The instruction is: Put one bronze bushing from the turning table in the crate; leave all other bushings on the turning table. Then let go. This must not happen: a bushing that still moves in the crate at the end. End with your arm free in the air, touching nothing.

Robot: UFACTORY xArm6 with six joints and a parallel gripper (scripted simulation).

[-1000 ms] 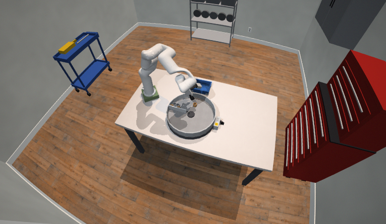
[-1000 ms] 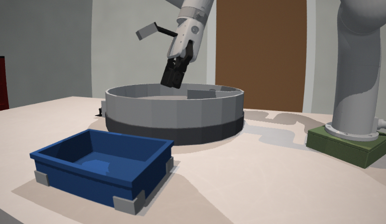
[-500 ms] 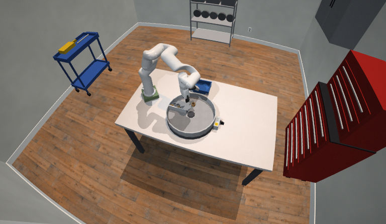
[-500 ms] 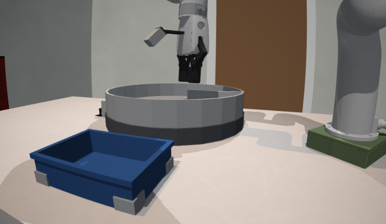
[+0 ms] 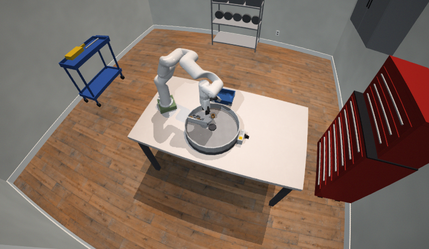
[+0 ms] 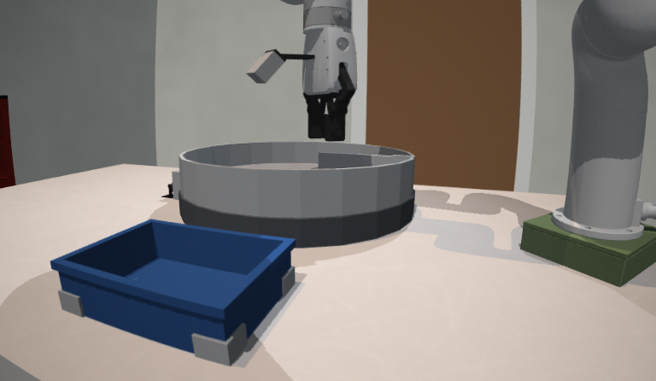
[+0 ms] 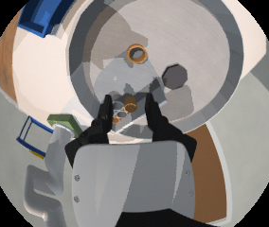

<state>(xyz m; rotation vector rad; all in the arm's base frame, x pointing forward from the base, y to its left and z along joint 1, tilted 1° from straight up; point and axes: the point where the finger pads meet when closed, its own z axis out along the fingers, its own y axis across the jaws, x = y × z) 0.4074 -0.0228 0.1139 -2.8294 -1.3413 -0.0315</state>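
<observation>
My gripper is now 31 cm to the right of the blue crate, 13 cm above it and 2 cm short of it. The rest, counted from my hand: turning table disc: 10 cm below, 8 cm ahead, 6 cm to the right.
</observation>
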